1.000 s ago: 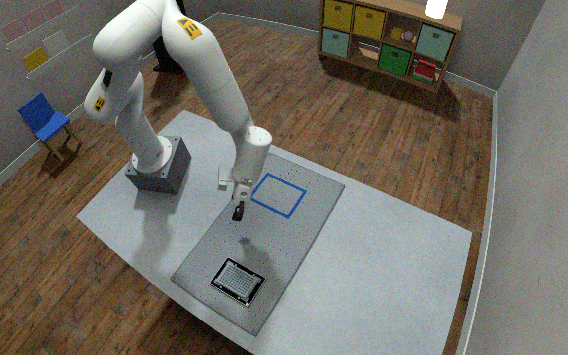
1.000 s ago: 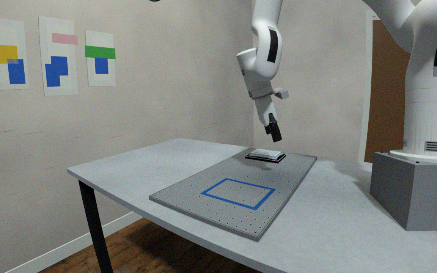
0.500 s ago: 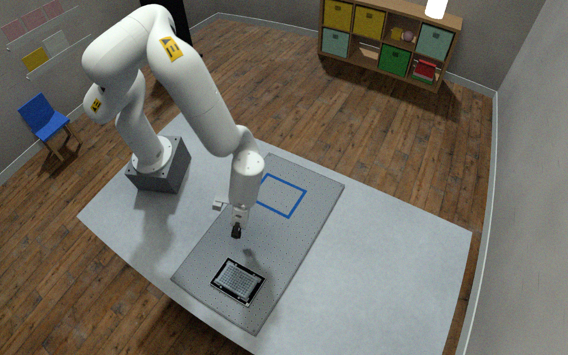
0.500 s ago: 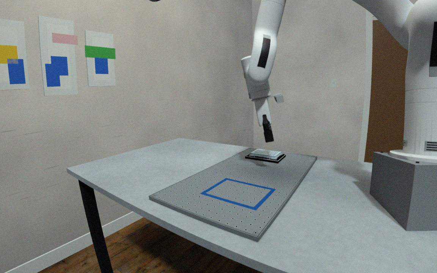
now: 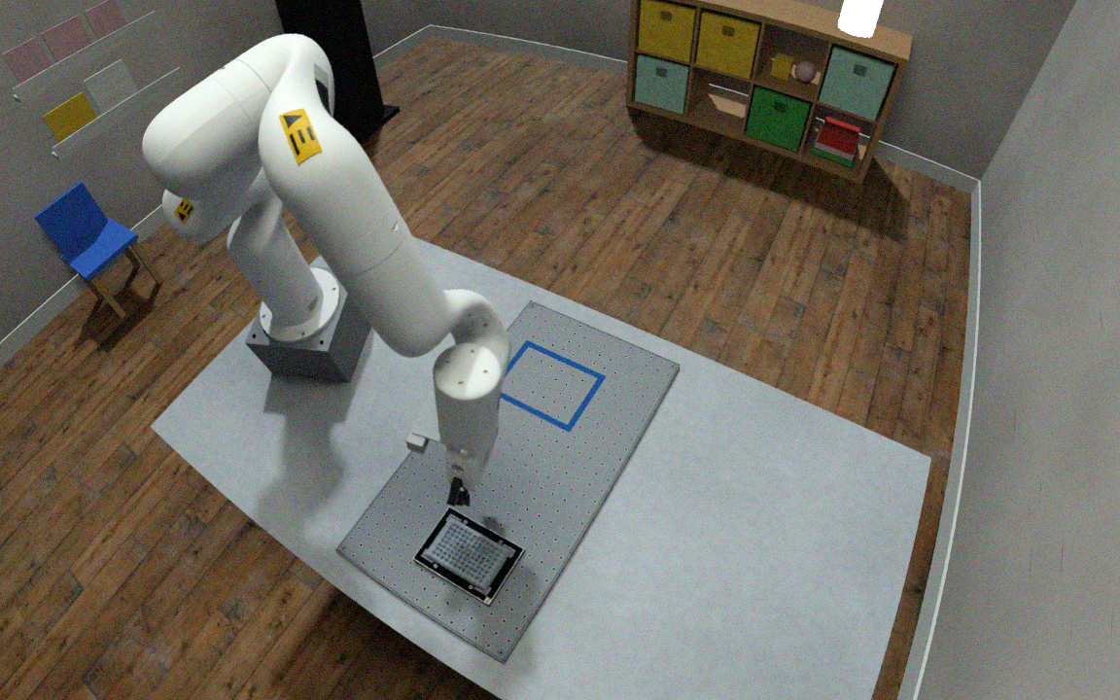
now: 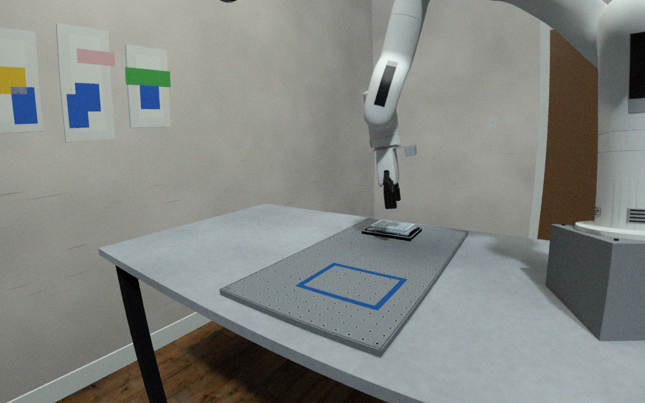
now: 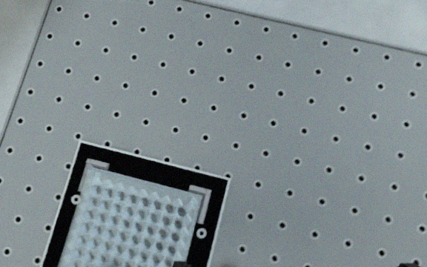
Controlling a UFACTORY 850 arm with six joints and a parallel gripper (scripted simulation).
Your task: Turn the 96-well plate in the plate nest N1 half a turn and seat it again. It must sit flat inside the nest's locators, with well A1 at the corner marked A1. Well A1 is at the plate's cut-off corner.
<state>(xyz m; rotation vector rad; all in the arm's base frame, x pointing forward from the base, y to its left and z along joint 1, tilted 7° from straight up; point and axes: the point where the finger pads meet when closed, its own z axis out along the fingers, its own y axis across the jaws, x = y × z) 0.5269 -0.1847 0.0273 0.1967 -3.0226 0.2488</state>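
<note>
The 96-well plate lies 110 mm below my hand, 100 mm to the right of it and 30 mm ahead of it. From my hand the other things lie so: black plate nest N1: 120 mm below, 100 mm to the right, 30 mm ahead.
</note>
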